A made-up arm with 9 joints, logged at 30 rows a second.
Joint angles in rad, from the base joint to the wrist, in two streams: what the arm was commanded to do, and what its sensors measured. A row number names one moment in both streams.
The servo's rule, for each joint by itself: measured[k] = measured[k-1] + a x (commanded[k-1-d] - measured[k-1]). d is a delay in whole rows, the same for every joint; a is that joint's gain. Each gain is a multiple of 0.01, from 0.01 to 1. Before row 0 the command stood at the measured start. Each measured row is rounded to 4 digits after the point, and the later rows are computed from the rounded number. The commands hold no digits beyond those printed.
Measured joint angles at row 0:
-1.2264, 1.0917, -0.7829, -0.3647, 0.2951, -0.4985, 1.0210, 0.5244, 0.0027
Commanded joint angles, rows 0 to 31:
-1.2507, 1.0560, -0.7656, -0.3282, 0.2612, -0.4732, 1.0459, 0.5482, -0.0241
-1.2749, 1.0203, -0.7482, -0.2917, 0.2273, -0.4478, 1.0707, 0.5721, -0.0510
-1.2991, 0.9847, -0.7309, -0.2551, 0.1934, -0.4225, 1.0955, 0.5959, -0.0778
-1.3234, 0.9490, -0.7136, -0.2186, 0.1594, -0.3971, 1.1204, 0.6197, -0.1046
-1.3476, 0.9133, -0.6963, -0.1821, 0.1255, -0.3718, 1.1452, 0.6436, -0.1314
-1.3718, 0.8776, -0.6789, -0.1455, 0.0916, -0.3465, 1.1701, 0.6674, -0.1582
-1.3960, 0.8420, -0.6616, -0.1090, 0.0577, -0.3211, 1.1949, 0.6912, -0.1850
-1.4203, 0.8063, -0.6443, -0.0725, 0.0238, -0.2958, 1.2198, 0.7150, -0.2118
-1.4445, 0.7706, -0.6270, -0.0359, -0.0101, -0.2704, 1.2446, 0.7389, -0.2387
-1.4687, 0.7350, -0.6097, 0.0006, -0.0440, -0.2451, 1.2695, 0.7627, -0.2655
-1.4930, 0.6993, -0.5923, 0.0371, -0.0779, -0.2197, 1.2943, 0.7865, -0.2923
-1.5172, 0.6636, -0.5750, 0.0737, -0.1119, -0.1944, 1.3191, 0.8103, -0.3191
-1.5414, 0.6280, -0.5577, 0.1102, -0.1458, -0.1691, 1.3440, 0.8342, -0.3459
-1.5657, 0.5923, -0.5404, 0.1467, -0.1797, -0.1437, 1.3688, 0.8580, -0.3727
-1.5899, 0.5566, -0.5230, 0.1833, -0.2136, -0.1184, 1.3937, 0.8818, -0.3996
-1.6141, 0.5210, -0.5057, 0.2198, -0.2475, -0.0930, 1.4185, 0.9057, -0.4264
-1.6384, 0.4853, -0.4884, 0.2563, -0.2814, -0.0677, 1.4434, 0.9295, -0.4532
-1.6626, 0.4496, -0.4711, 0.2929, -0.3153, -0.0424, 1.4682, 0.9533, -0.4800
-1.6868, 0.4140, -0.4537, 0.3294, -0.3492, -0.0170, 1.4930, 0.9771, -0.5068
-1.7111, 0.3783, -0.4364, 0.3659, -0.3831, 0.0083, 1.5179, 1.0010, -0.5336
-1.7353, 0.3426, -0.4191, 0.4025, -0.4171, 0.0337, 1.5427, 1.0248, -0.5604
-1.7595, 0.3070, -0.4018, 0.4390, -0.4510, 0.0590, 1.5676, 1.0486, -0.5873
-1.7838, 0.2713, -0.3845, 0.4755, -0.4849, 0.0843, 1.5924, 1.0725, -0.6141
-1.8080, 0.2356, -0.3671, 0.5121, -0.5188, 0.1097, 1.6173, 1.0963, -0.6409
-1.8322, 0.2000, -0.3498, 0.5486, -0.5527, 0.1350, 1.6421, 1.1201, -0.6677
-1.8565, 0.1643, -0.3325, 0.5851, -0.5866, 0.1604, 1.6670, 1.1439, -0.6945
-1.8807, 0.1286, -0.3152, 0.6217, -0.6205, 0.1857, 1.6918, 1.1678, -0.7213
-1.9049, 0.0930, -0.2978, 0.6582, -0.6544, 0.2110, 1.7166, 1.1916, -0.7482
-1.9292, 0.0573, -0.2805, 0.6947, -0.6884, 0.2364, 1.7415, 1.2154, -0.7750
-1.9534, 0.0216, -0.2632, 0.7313, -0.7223, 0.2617, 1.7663, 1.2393, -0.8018
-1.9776, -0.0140, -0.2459, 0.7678, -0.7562, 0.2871, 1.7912, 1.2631, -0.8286
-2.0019, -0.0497, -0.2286, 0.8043, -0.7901, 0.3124, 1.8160, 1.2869, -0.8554
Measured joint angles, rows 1 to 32:
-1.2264, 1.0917, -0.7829, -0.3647, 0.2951, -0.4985, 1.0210, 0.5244, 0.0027
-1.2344, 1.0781, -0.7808, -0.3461, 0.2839, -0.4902, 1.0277, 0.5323, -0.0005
-1.2478, 1.0561, -0.7769, -0.3184, 0.2652, -0.4762, 1.0393, 0.5454, -0.0066
-1.2647, 1.0290, -0.7714, -0.2861, 0.2415, -0.4585, 1.0545, 0.5621, -0.0151
-1.2841, 0.9986, -0.7645, -0.2517, 0.2144, -0.4382, 1.0723, 0.5811, -0.0258
-1.3051, 0.9662, -0.7563, -0.2162, 0.1851, -0.4163, 1.0920, 0.6017, -0.0385
-1.3271, 0.9325, -0.7470, -0.1801, 0.1542, -0.3933, 1.1131, 0.6234, -0.0529
-1.3498, 0.8981, -0.7368, -0.1438, 0.1224, -0.3695, 1.1352, 0.6458, -0.0688
-1.3731, 0.8632, -0.7257, -0.1074, 0.0899, -0.3452, 1.1580, 0.6686, -0.0860
-1.3967, 0.8280, -0.7139, -0.0709, 0.0569, -0.3205, 1.1814, 0.6918, -0.1043
-1.4205, 0.7927, -0.7014, -0.0344, 0.0236, -0.2956, 1.2052, 0.7152, -0.1236
-1.4444, 0.7572, -0.6883, 0.0021, -0.0099, -0.2706, 1.2293, 0.7387, -0.1438
-1.4684, 0.7216, -0.6747, 0.0386, -0.0436, -0.2455, 1.2535, 0.7623, -0.1648
-1.4925, 0.6860, -0.6607, 0.0751, -0.0773, -0.2203, 1.2779, 0.7860, -0.1865
-1.5167, 0.6504, -0.6463, 0.1116, -0.1111, -0.1950, 1.3024, 0.8098, -0.2088
-1.5409, 0.6148, -0.6315, 0.1482, -0.1449, -0.1697, 1.3271, 0.8336, -0.2317
-1.5651, 0.5792, -0.6164, 0.1847, -0.1788, -0.1444, 1.3518, 0.8574, -0.2551
-1.5893, 0.5435, -0.6010, 0.2212, -0.2127, -0.1191, 1.3765, 0.8812, -0.2789
-1.6135, 0.5078, -0.5854, 0.2578, -0.2466, -0.0938, 1.4013, 0.9050, -0.3030
-1.6377, 0.4722, -0.5696, 0.2943, -0.2805, -0.0685, 1.4261, 0.9288, -0.3275
-1.6619, 0.4365, -0.5536, 0.3308, -0.3144, -0.0432, 1.4509, 0.9526, -0.3522
-1.6861, 0.4008, -0.5375, 0.3674, -0.3483, -0.0178, 1.4757, 0.9764, -0.3772
-1.7103, 0.3652, -0.5212, 0.4039, -0.3822, 0.0075, 1.5005, 1.0002, -0.4024
-1.7346, 0.3295, -0.5048, 0.4404, -0.4161, 0.0328, 1.5253, 1.0241, -0.4278
-1.7588, 0.2938, -0.4883, 0.4770, -0.4500, 0.0582, 1.5501, 1.0479, -0.4534
-1.7830, 0.2582, -0.4717, 0.5135, -0.4839, 0.0835, 1.5749, 1.0717, -0.4791
-1.8073, 0.2225, -0.4550, 0.5500, -0.5178, 0.1089, 1.5998, 1.0955, -0.5049
-1.8315, 0.1868, -0.4382, 0.5866, -0.5517, 0.1342, 1.6246, 1.1194, -0.5309
-1.8557, 0.1512, -0.4214, 0.6231, -0.5856, 0.1595, 1.6494, 1.1432, -0.5570
-1.8800, 0.1155, -0.4045, 0.6596, -0.6195, 0.1849, 1.6743, 1.1670, -0.5832
-1.9042, 0.0798, -0.3875, 0.6962, -0.6534, 0.2102, 1.6991, 1.1909, -0.6094
-1.9284, 0.0442, -0.3705, 0.7327, -0.6873, 0.2356, 1.7240, 1.2147, -0.6357
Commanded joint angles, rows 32 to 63:
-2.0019, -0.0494, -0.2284, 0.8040, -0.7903, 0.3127, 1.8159, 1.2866, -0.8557
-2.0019, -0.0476, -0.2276, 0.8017, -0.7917, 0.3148, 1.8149, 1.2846, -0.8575
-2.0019, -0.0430, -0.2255, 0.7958, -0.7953, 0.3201, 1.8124, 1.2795, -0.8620
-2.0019, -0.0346, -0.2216, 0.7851, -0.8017, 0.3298, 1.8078, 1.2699, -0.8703
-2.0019, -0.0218, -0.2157, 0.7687, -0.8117, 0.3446, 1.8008, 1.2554, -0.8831
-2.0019, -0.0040, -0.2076, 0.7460, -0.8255, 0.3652, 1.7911, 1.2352, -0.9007
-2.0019, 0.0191, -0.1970, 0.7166, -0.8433, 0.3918, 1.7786, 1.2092, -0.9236
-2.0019, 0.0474, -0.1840, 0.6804, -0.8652, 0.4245, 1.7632, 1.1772, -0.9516
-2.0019, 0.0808, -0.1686, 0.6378, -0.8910, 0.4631, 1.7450, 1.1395, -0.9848
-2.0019, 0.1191, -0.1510, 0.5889, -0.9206, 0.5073, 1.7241, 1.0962, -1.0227
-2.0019, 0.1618, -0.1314, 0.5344, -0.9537, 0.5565, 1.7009, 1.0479, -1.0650
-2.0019, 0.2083, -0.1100, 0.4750, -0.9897, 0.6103, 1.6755, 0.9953, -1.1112
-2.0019, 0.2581, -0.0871, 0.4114, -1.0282, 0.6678, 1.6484, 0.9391, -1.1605
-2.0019, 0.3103, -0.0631, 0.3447, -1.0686, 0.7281, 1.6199, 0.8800, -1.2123
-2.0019, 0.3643, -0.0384, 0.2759, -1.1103, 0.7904, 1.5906, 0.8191, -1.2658
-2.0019, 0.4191, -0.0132, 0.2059, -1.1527, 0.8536, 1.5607, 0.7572, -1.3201
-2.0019, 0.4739, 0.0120, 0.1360, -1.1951, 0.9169, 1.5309, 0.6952, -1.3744
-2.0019, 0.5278, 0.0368, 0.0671, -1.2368, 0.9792, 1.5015, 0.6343, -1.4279
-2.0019, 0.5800, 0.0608, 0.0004, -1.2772, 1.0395, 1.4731, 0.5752, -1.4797
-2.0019, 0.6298, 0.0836, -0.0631, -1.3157, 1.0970, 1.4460, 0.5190, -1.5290
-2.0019, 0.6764, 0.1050, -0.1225, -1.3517, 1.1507, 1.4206, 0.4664, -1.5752
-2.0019, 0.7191, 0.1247, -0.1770, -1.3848, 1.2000, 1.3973, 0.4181, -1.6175
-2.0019, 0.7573, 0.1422, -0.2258, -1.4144, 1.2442, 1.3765, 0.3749, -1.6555
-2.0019, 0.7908, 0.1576, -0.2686, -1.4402, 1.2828, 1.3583, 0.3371, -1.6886
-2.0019, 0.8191, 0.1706, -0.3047, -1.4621, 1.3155, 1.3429, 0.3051, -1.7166
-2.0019, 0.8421, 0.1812, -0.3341, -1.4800, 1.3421, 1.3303, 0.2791, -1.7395
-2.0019, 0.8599, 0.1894, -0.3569, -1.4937, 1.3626, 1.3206, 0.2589, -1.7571
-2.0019, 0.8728, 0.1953, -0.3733, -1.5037, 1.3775, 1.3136, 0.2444, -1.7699
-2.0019, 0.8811, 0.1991, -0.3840, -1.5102, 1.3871, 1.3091, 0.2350, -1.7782
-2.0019, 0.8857, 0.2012, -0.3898, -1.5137, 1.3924, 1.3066, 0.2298, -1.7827
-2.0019, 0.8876, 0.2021, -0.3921, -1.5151, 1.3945, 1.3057, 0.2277, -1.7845
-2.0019, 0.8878, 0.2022, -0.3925, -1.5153, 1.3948, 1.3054, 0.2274, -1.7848
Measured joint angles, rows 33 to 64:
-1.9527, 0.0085, -0.3535, 0.7692, -0.7212, 0.2609, 1.7488, 1.2385, -0.6621
-1.9689, -0.0135, -0.3385, 0.7869, -0.7440, 0.2780, 1.7669, 1.2544, -0.6853
-1.9798, -0.0265, -0.3252, 0.7944, -0.7597, 0.2901, 1.7799, 1.2644, -0.7060
-1.9871, -0.0328, -0.3132, 0.7951, -0.7714, 0.3000, 1.7887, 1.2694, -0.7247
-1.9920, -0.0335, -0.3022, 0.7900, -0.7814, 0.3098, 1.7939, 1.2696, -0.7422
-1.9953, -0.0291, -0.2918, 0.7791, -0.7914, 0.3213, 1.7958, 1.2649, -0.7591
-1.9975, -0.0196, -0.2817, 0.7622, -0.8027, 0.3358, 1.7945, 1.2551, -0.7761
-1.9990, -0.0049, -0.2715, 0.7389, -0.8161, 0.3543, 1.7902, 1.2400, -0.7938
-2.0000, 0.0150, -0.2610, 0.7091, -0.8323, 0.3775, 1.7829, 1.2193, -0.8127
-2.0006, 0.0400, -0.2499, 0.6727, -0.8517, 0.4057, 1.7727, 1.1930, -0.8334
-2.0010, 0.0701, -0.2380, 0.6300, -0.8744, 0.4392, 1.7596, 1.1611, -0.8561
-2.0013, 0.1049, -0.2252, 0.5812, -0.9006, 0.4779, 1.7438, 1.1237, -0.8812
-2.0015, 0.1442, -0.2114, 0.5270, -0.9300, 0.5216, 1.7254, 1.0813, -0.9088
-2.0016, 0.1875, -0.1965, 0.4680, -0.9624, 0.5698, 1.7046, 1.0344, -0.9390
-2.0017, 0.2342, -0.1805, 0.4051, -0.9974, 0.6220, 1.6817, 0.9834, -0.9718
-2.0018, 0.2836, -0.1634, 0.3392, -1.0347, 0.6776, 1.6571, 0.9292, -1.0071
-2.0018, 0.3351, -0.1454, 0.2712, -1.0736, 0.7357, 1.6311, 0.8724, -1.0447
-2.0018, 0.3878, -0.1265, 0.2022, -1.1137, 0.7955, 1.6040, 0.8139, -1.0843
-2.0018, 0.4410, -0.1069, 0.1333, -1.1543, 0.8561, 1.5763, 0.7546, -1.1255
-2.0018, 0.4938, -0.0868, 0.0655, -1.1949, 0.9166, 1.5484, 0.6954, -1.1680
-2.0018, 0.5455, -0.0664, -0.0001, -1.2348, 0.9761, 1.5208, 0.6372, -1.2113
-2.0018, 0.5952, -0.0458, -0.0625, -1.2734, 1.0337, 1.4937, 0.5808, -1.2550
-2.0018, 0.6423, -0.0253, -0.1209, -1.3102, 1.0886, 1.4677, 0.5271, -1.2985
-2.0018, 0.6860, -0.0052, -0.1744, -1.3446, 1.1399, 1.4431, 0.4769, -1.3413
-2.0018, 0.7258, 0.0143, -0.2224, -1.3761, 1.1871, 1.4202, 0.4308, -1.3830
-2.0018, 0.7613, 0.0331, -0.2644, -1.4045, 1.2295, 1.3993, 0.3893, -1.4230
-2.0018, 0.7920, 0.0509, -0.2999, -1.4294, 1.2667, 1.3807, 0.3529, -1.4610
-2.0018, 0.8178, 0.0675, -0.3290, -1.4506, 1.2983, 1.3645, 0.3219, -1.4965
-2.0018, 0.8387, 0.0828, -0.3516, -1.4681, 1.3244, 1.3508, 0.2963, -1.5293
-2.0018, 0.8548, 0.0968, -0.3681, -1.4820, 1.3451, 1.3395, 0.2761, -1.5592
-2.0018, 0.8665, 0.1093, -0.3792, -1.4925, 1.3607, 1.3306, 0.2608, -1.5860
-2.0018, 0.8745, 0.1204, -0.3858, -1.5000, 1.3719, 1.3239, 0.2499, -1.6098

